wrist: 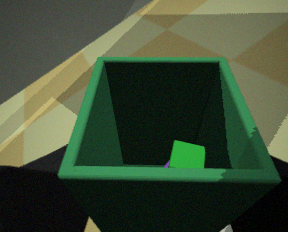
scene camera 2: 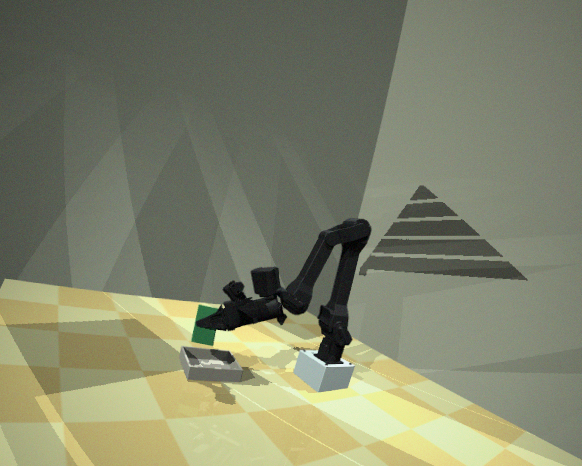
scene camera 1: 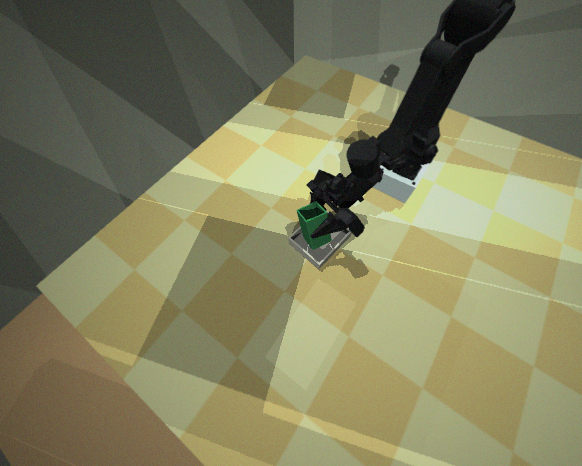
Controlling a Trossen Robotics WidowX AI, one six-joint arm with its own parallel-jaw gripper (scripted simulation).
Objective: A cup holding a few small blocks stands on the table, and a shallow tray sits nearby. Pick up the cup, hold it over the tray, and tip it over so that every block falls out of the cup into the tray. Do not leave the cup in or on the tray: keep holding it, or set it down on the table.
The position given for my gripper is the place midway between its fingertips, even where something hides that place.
Note:
I see my gripper (scene camera 1: 306, 230), a green square cup (scene camera 1: 314, 210) and a bright green block (wrist: 183, 155).
The green square cup shows as well in the wrist view (wrist: 134, 108). My gripper is seen too in the wrist view (wrist: 156, 133) and in scene camera 2 (scene camera 2: 196, 324). Scene camera 2 does not show the bright green block, which is hidden by my gripper.

